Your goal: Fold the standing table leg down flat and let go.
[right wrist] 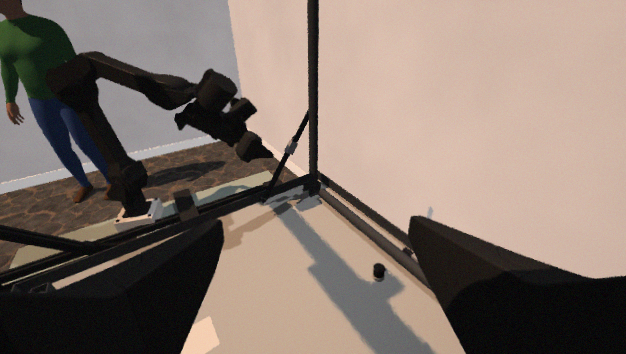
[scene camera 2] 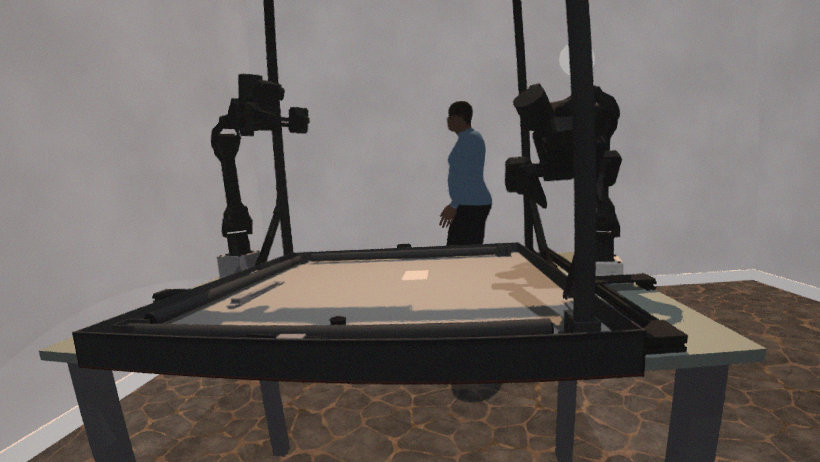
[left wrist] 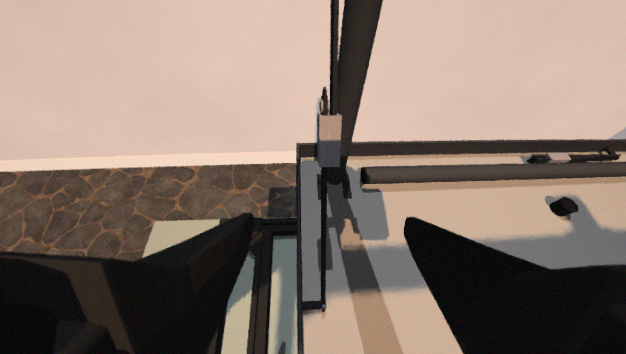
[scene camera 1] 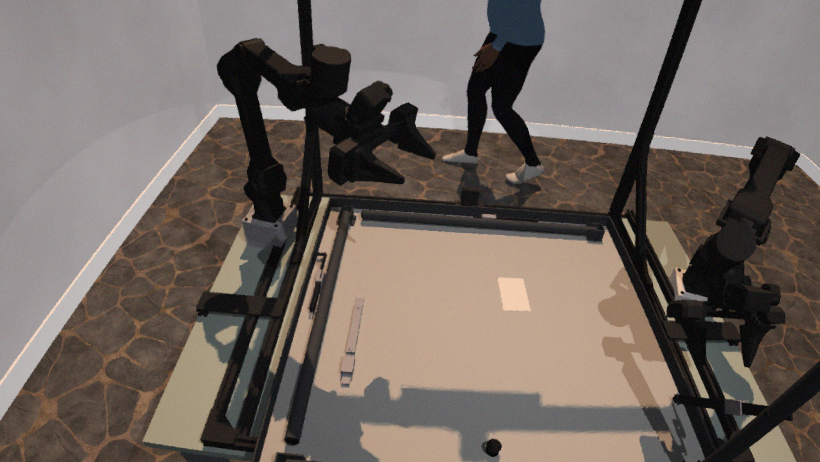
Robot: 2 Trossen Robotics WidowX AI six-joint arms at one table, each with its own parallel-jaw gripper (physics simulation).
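Seen in the pictures: left gripper, between the fingertips: (right wrist: 267, 149) (scene camera 2: 573, 205) (left wrist: 329, 223) (scene camera 1: 724, 366); right gripper, between the fingertips: (right wrist: 317, 227) (scene camera 2: 293, 119) (scene camera 1: 420, 168); left arm's base, origin of its link: (right wrist: 137, 209) (scene camera 2: 599, 259) (scene camera 1: 696, 285); right arm's base, origin of its link: (scene camera 2: 239, 253) (scene camera 1: 269, 212).
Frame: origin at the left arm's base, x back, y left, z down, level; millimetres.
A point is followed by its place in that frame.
The standing table leg (scene camera 1: 768, 413) {x -77, y 525, z -248 mm} (scene camera 2: 580, 143) {x -69, y 532, z -246 mm} (left wrist: 356, 75) {x -70, y 508, z -180 mm} (right wrist: 313, 90) {x -76, y 519, z -309 mm} is a dark upright bar at the near right corner of the tabletop frame. Its thin dark brace (right wrist: 300, 129) {x -55, y 486, z -205 mm} carries a grey block (scene camera 1: 733, 407) {x -67, y 460, z -160 mm} (left wrist: 330, 140) {x -63, y 449, z -165 mm} (right wrist: 291, 146) {x -67, y 457, z -164 mm} and slopes down to the right side rail. My left gripper (scene camera 1: 721, 360) {x -75, y 389, z -167 mm} (left wrist: 329, 223) {x -75, y 389, z -167 mm} (right wrist: 267, 149) {x -75, y 389, z -167 mm} is open and empty above that rail, apart from leg and brace; the leg partly hides it in scene camera 2. My right gripper (scene camera 1: 418, 169) {x -619, y 366, z -373 mm} (scene camera 2: 298, 119) {x -619, y 366, z -373 mm} (right wrist: 317, 227) {x -619, y 366, z -373 mm} is open and empty, high above the back left corner.
Dark tubes lie flat along the left (scene camera 1: 321, 321) {x -774, y 435, z -25 mm}, back (scene camera 1: 482, 222) {x -554, y -11, z -10 mm} and front (scene camera 2: 344, 330) {x -351, y 614, z -32 mm} edges. A grey bar (scene camera 1: 354, 332) {x -709, y 423, z -8 mm}, a pale rectangle (scene camera 1: 514, 294) {x -432, y 188, z 7 mm} and a black knob (scene camera 1: 492, 447) {x -403, y 565, z -25 mm} (left wrist: 564, 206) {x -391, y 554, z -22 mm} (right wrist: 379, 271) {x -409, y 555, z -23 mm} are on the panel. Tall dark posts (scene camera 1: 659, 103) {x -200, y -239, z -332 mm} (scene camera 2: 275, 114) rise at the back corners.
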